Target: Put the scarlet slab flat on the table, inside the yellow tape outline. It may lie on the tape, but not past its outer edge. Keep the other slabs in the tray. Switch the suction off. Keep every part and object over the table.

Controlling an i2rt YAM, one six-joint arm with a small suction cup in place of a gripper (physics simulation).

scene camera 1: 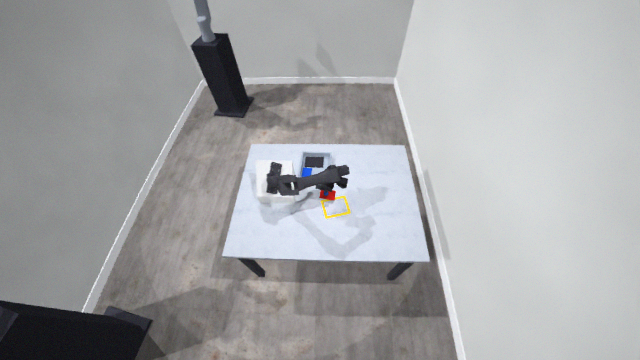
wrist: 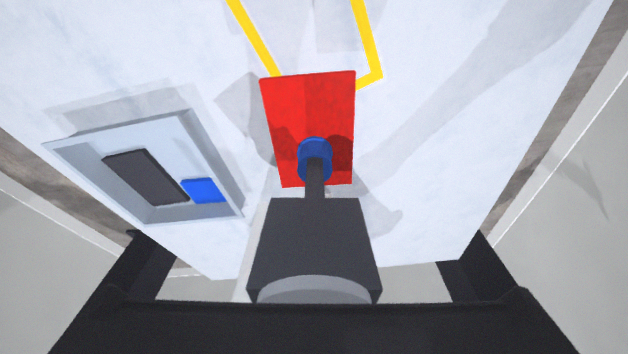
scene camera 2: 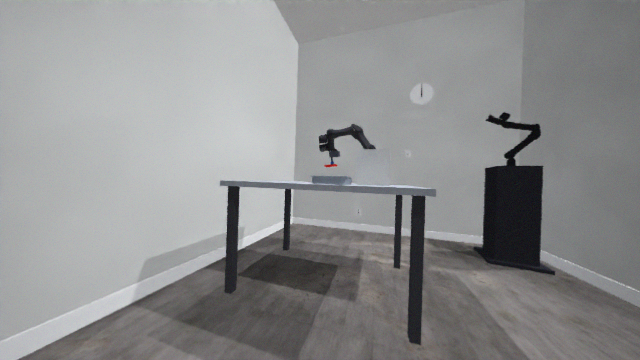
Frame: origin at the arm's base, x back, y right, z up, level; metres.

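Seen in the pictures: hand, tool point: (scene camera 1: pixel 325 194) (wrist: pixel 314 146) (scene camera 2: pixel 332 166); arm's base, link origin: (scene camera 2: pixel 372 161).
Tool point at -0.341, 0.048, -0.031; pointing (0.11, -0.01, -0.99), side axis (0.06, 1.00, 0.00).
Pixels of each thing's top centre, then the offset from my tool point to it, as dx, dy, dz. "spot": a spot on its surface instead.
- scarlet slab, top centre: (wrist: pixel 312 144) (scene camera 1: pixel 327 193) (scene camera 2: pixel 331 164) -0.012, -0.001, +0.014
- yellow tape outline, surface spot: (wrist: pixel 370 50) spot: -0.048, +0.073, -0.143
- tray, top centre: (wrist: pixel 155 186) (scene camera 2: pixel 333 176) (scene camera 1: pixel 315 164) +0.126, -0.293, -0.094
- black slab, top centre: (wrist: pixel 148 182) (scene camera 1: pixel 314 161) +0.147, -0.348, -0.131
- blue slab, top centre: (wrist: pixel 209 192) (scene camera 1: pixel 306 173) +0.182, -0.232, -0.131
The scarlet slab (scene camera 1: pixel 327 195) (scene camera 2: pixel 330 165) (wrist: pixel 315 110) hangs from my blue suction cup (scene camera 1: pixel 326 193) (scene camera 2: pixel 332 162) (wrist: pixel 314 159), well above the table. The cup sits near one end of the slab. In the wrist view the slab's far end covers part of the near side of the yellow tape outline (scene camera 1: pixel 324 209) (wrist: pixel 370 50). The tray (scene camera 1: pixel 302 161) (scene camera 2: pixel 331 179) (wrist: pixel 196 216) stands beside the arm and holds a black slab (scene camera 1: pixel 314 161) (wrist: pixel 145 176) and a blue slab (scene camera 1: pixel 306 172) (wrist: pixel 203 190). The outline lies apart from the tray.
A white block (scene camera 1: pixel 262 182) (scene camera 2: pixel 371 167) stands on the table (scene camera 1: pixel 280 240) (scene camera 2: pixel 270 185) under the arm's base. The arm casts shadows over the tape outline and the table around it. A black pedestal (scene camera 1: pixel 220 75) (scene camera 2: pixel 512 215) stands on the floor away from the table.
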